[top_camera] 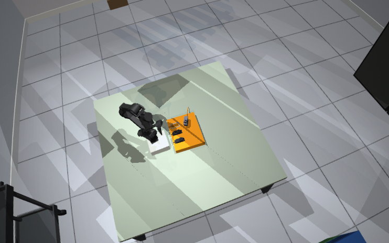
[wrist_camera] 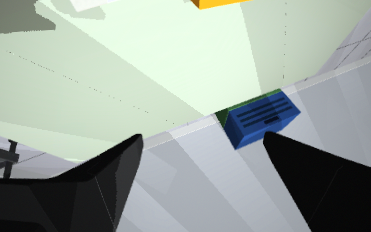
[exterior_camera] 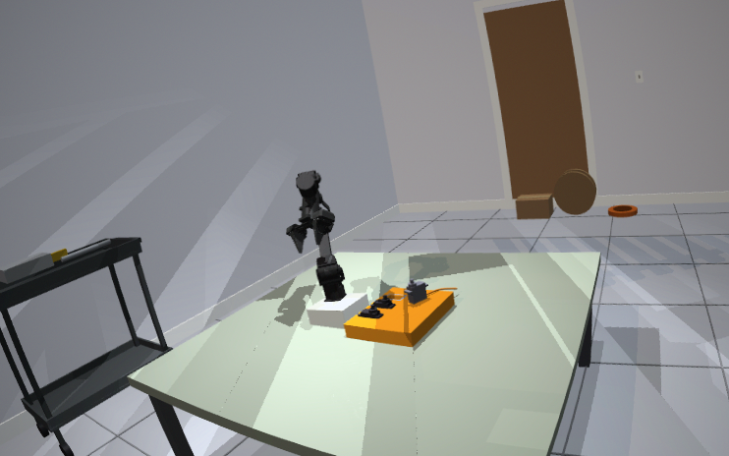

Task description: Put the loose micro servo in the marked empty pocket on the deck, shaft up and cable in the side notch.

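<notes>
My gripper tip is 28 cm short of the orange deck, 26 cm above it and 5 cm to the right of it.
</notes>
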